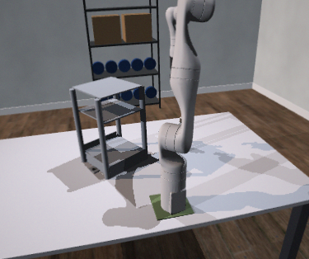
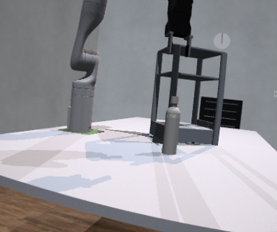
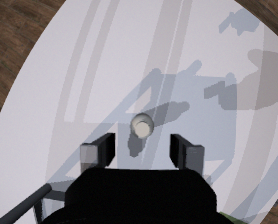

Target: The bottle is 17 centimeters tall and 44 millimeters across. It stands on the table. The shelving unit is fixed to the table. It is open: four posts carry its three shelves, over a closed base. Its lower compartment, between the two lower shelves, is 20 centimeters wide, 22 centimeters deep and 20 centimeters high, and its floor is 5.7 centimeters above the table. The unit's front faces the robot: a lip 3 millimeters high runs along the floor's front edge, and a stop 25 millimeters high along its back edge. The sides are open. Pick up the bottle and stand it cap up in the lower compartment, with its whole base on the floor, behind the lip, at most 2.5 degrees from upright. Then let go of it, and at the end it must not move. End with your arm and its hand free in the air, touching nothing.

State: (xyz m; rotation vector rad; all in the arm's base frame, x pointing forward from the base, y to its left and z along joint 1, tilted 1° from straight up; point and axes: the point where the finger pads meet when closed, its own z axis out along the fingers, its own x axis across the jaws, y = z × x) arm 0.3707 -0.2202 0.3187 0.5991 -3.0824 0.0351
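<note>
Now: the grey bottle 200 mm below my hand. From my hand the other things lie so: shelving unit (40 mm ahead, 350 mm to the left, 130 mm below).
</note>
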